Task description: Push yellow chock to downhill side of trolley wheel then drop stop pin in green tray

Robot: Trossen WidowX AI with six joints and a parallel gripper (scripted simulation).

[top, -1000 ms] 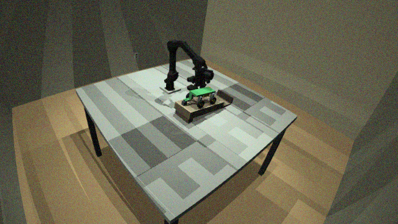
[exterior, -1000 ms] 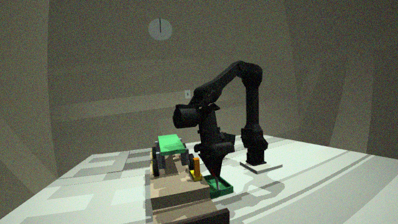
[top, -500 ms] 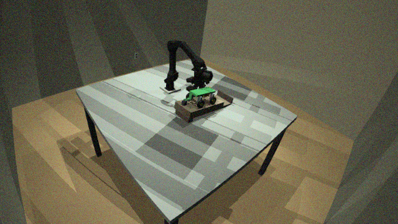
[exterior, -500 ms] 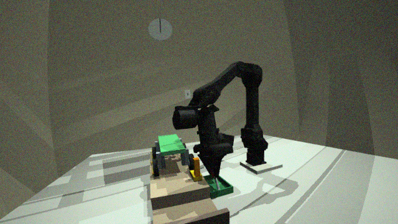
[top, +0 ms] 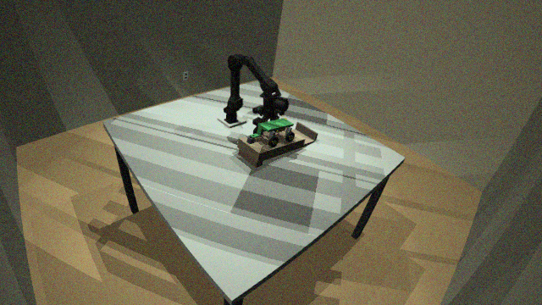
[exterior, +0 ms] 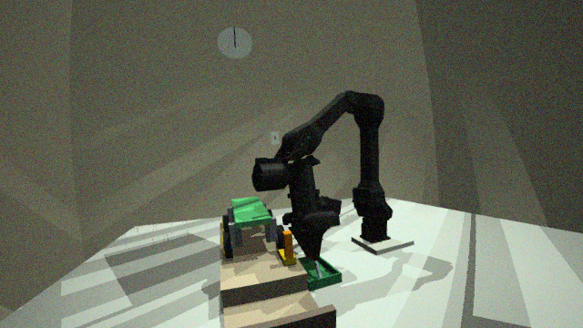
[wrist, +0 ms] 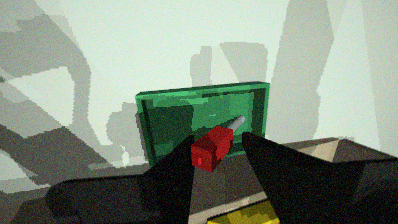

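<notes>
Now: the red-headed stop pin 1 cm to the left of my gripper tip. From my gripper tip the other things lie so: green tray: 5 cm below; yellow chock: 6 cm ahead, 4 cm above, 2 cm to the left; ramp: 12 cm ahead, 8 cm to the right, 1 cm above.
</notes>
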